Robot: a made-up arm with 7 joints.
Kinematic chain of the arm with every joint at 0, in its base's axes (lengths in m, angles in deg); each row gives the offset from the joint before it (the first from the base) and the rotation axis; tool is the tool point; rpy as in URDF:
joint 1: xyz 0 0 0.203 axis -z
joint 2: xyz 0 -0.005 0.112 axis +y
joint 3: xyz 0 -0.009 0.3 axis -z
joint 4: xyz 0 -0.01 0.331 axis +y
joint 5: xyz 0 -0.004 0.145 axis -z
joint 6: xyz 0 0 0.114 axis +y
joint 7: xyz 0 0 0.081 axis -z
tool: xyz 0 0 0 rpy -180 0 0
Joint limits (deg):
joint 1: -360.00..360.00
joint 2: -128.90..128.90
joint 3: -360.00..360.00
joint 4: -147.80..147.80
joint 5: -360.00..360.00
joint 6: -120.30..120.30
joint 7: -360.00..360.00
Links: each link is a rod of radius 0.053 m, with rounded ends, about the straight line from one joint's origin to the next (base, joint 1, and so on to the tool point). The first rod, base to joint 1, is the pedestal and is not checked.
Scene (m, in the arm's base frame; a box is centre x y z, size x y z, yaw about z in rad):
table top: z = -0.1
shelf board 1: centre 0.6 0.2 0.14 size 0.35 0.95 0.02 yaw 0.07
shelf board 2: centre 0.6 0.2 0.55 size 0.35 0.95 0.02 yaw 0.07
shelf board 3: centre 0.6 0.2 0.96 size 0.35 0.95 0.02 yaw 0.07
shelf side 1: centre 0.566 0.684 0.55 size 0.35 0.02 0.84 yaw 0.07
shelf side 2: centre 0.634 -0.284 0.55 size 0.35 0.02 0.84 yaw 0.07
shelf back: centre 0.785 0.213 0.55 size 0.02 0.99 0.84 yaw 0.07
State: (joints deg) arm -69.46 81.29 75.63 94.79 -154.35 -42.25 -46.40
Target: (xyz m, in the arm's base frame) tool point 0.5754 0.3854 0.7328
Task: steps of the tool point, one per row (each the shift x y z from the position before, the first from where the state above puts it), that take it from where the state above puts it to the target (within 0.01 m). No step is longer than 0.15 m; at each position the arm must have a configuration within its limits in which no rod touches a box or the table.
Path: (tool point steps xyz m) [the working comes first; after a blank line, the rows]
Joints at the target: -61.85 56.72 85.90 63.63 -150.95 -34.10 -46.40
Straight joint move there: touches shelf board 2.

1: -0.0883 0.0003 -0.0041
2: -0.0921 -0.0064 0.0000
3: -0.0945 -0.0131 0.0041
4: 0.0182 0.0224 0.1125
5: 0.0066 -0.0054 0.1289
6: -0.0032 -0.0406 0.1333
7: 0.1071 0.0281 0.0087
8: 0.1108 0.0087 -0.0005
9: 0.1095 -0.0138 -0.0082

